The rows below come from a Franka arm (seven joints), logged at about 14 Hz.
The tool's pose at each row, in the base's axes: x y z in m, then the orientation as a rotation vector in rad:
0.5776 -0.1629 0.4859 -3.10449 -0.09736 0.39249
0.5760 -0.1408 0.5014 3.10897 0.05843 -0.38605
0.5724 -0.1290 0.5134 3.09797 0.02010 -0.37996
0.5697 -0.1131 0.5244 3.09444 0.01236 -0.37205
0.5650 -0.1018 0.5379 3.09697 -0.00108 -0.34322
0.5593 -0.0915 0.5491 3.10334 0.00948 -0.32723
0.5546 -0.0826 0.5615 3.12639 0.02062 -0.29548
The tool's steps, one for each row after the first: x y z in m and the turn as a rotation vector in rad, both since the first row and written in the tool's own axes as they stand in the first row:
-0.0040 -0.0224 -0.0145 -0.01594 0.00398 0.02710
-0.0097 -0.0347 -0.0252 -0.02501 0.00674 0.05284
-0.0141 -0.0509 -0.0352 -0.02901 0.01138 0.05830
-0.0212 -0.0627 -0.0470 -0.02933 0.02997 0.06693
-0.0289 -0.0735 -0.0564 -0.02592 0.04070 0.05962
-0.0359 -0.0829 -0.0673 -0.00782 0.06292 0.05008

